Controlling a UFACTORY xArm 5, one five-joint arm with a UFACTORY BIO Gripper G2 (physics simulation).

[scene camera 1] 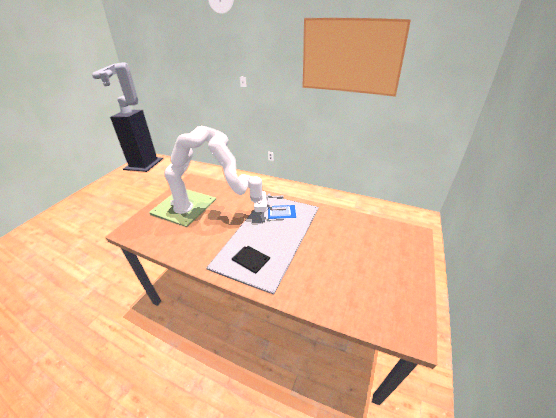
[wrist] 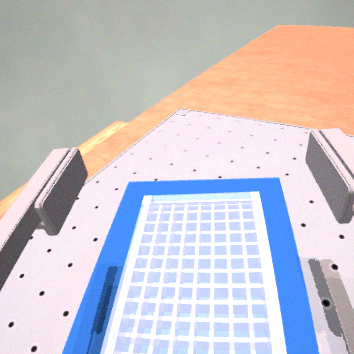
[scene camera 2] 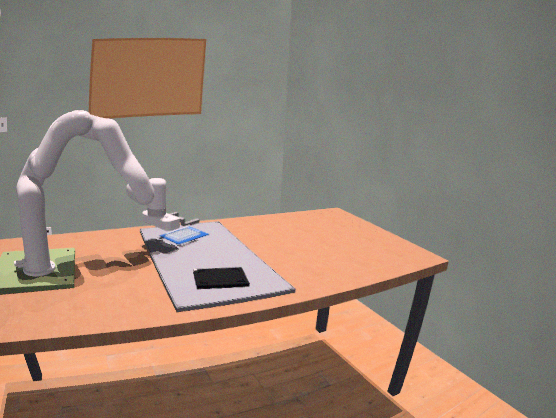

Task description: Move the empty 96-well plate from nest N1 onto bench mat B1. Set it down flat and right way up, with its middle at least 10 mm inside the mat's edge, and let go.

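Frame: origin at the arm's base, x up, y back, z right, level; millimetres.
Seen in the pictures: hand, tool point: (scene camera 1: 281,203) (wrist: 189,180) (scene camera 2: 184,218); arm's base, link origin: (scene camera 1: 183,207) (scene camera 2: 39,268).
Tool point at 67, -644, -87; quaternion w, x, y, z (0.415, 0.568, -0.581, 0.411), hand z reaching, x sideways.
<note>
Offsets run from my tool point to a thing's middle, as dx, dy, dz. Level surfaces: height alone.
The clear 96-well plate {-64, +7, -1} (scene camera 1: 281,210) (scene camera 2: 185,234) (wrist: 200,270) lies flat with its wells facing up on the blue bench mat {dx -71} (scene camera 1: 293,212) (scene camera 2: 205,233) (wrist: 290,280). Blue shows along both long sides and the far end of the plate. The near end is cut off in the wrist view. My gripper (scene camera 1: 283,208) (wrist: 197,185) is open above the plate. Its fingers stand wide apart, one beyond each long side, clear of the plate. The black nest {-66, +70, +410} (scene camera 1: 251,259) (scene camera 2: 221,278) is empty.
The nest and mat lie on a grey perforated board {dx -73} (scene camera 1: 285,240) (scene camera 2: 240,260) (wrist: 200,132) on the wooden table {dx -86} (scene camera 1: 360,260) (scene camera 2: 320,240) (wrist: 300,75). The arm's green base plate (scene camera 1: 202,200) (scene camera 2: 65,257) is at the left. A second arm on a black pedestal (scene camera 1: 134,140) stands behind.
</note>
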